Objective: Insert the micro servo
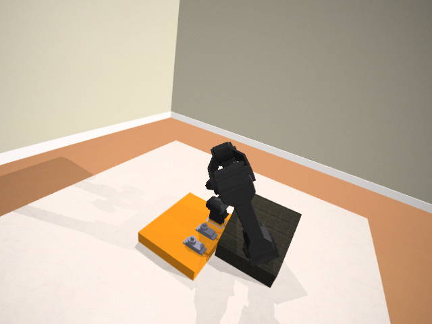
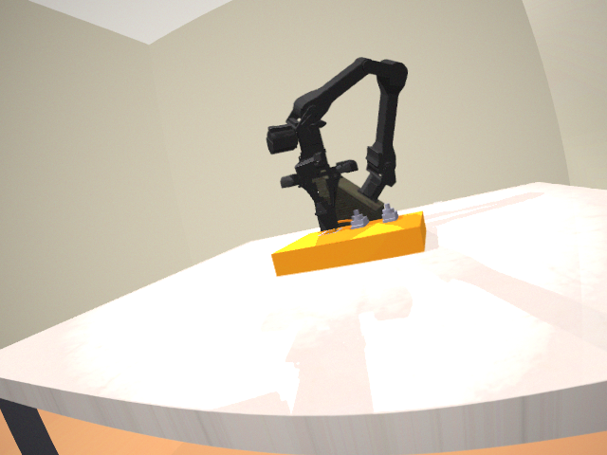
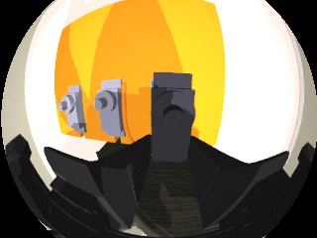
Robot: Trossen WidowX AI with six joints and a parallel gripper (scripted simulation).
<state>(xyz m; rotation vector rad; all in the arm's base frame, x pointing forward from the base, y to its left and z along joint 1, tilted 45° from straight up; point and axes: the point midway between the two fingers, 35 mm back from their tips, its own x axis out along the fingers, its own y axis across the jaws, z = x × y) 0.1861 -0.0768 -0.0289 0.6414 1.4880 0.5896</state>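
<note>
Now: the orange deck 12 cm ahead of my gripper tip, 8 cm below it and 7 cm to the left of it.
</note>
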